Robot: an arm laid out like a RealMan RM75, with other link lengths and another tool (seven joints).
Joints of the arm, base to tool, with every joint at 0 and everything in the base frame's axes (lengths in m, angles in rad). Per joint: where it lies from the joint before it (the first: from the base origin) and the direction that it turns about. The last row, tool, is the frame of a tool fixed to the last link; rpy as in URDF.
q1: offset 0 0 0.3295 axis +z
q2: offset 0 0 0 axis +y
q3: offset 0 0 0.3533 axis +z
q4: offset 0 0 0 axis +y
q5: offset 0 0 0.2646 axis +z
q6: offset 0 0 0 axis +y
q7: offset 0 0 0.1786 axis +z
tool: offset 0.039 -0.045 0.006 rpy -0.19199 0 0.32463
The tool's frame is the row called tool.
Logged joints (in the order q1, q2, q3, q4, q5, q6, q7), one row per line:
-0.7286, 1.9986, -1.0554, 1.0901, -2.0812, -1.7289, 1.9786
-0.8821, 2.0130, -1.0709, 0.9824, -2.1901, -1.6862, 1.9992
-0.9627, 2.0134, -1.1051, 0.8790, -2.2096, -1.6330, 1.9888
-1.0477, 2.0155, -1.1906, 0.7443, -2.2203, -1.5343, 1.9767
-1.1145, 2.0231, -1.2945, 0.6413, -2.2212, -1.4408, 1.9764
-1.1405, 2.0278, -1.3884, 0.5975, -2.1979, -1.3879, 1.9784
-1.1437, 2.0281, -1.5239, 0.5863, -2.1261, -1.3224, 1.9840
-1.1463, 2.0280, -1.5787, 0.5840, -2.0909, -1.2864, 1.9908
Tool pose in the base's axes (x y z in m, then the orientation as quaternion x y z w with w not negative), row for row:
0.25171, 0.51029, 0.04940, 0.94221, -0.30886, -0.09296, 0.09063
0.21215, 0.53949, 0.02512, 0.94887, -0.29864, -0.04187, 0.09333
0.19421, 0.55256, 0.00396, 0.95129, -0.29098, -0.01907, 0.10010
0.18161, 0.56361, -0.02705, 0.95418, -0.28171, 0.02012, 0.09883
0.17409, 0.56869, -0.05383, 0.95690, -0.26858, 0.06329, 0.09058
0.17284, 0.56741, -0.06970, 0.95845, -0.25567, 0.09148, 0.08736
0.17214, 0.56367, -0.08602, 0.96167, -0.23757, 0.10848, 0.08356
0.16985, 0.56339, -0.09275, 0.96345, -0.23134, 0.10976, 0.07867
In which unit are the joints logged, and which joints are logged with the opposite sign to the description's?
The joints are logged in radians. Opposite sign: q1, q4.
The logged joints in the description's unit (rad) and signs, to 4 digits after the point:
0.7286, 1.9986, -1.0554, -1.0901, -2.0812, -1.7289, 1.9786
0.8821, 2.0130, -1.0709, -0.9824, -2.1901, -1.6862, 1.9992
0.9627, 2.0134, -1.1051, -0.8790, -2.2096, -1.6330, 1.9888
1.0477, 2.0155, -1.1906, -0.7443, -2.2203, -1.5343, 1.9767
1.1145, 2.0231, -1.2945, -0.6413, -2.2212, -1.4408, 1.9764
1.1405, 2.0278, -1.3884, -0.5975, -2.1979, -1.3879, 1.9784
1.1437, 2.0281, -1.5239, -0.5863, -2.1261, -1.3224, 1.9840
1.1463, 2.0280, -1.5787, -0.5840, -2.0909, -1.2864, 1.9908

